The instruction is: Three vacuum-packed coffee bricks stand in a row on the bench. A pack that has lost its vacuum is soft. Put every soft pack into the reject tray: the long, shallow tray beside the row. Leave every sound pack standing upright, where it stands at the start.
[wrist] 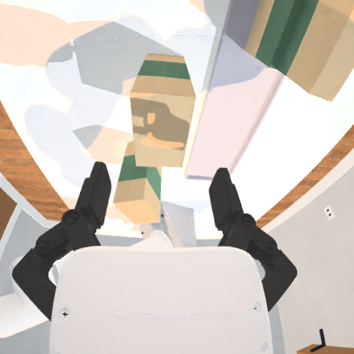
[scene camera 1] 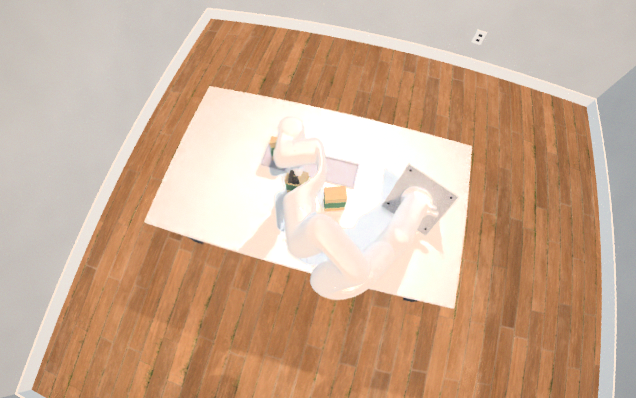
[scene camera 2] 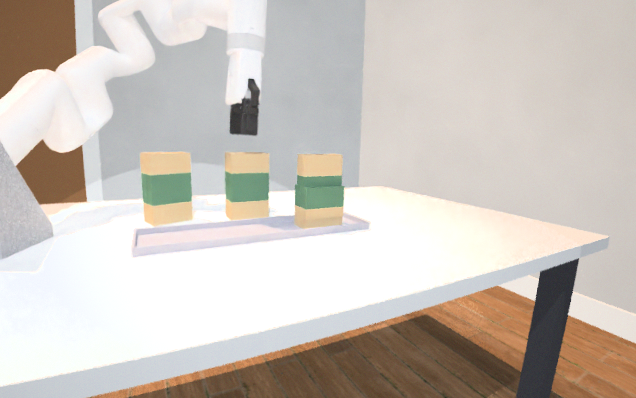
Path:
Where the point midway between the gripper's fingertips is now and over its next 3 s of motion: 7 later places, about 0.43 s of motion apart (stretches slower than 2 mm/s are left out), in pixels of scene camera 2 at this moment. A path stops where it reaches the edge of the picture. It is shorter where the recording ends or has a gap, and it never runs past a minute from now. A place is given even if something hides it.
My gripper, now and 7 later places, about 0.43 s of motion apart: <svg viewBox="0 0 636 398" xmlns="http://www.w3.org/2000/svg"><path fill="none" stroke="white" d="M242 134L206 130L166 127L166 148L165 148L167 146L189 121L214 95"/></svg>

